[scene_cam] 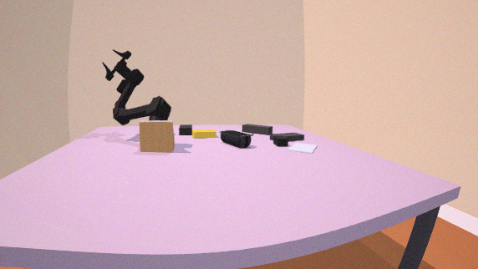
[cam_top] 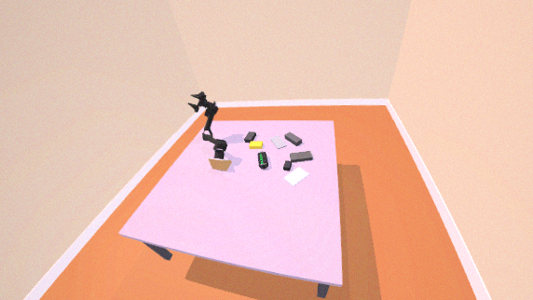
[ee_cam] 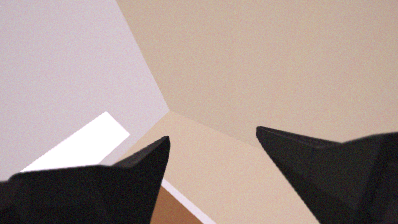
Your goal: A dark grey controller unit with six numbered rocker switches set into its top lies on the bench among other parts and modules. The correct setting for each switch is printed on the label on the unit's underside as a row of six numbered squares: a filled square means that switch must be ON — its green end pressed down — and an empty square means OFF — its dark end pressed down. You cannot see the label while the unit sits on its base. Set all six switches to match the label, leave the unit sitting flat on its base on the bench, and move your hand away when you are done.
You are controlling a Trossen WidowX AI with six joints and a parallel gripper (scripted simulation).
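My gripper tip is now 78 cm short of the small dark cube, 40 cm above it and 37 cm to the left of it. Round my gripper tip: grey plate: 69 cm ahead, 41 cm below, 8 cm to the right; flat dark module: 88 cm ahead, 40 cm below, 28 cm to the right; yellow block: 51 cm ahead, 40 cm below, 13 cm to the right.
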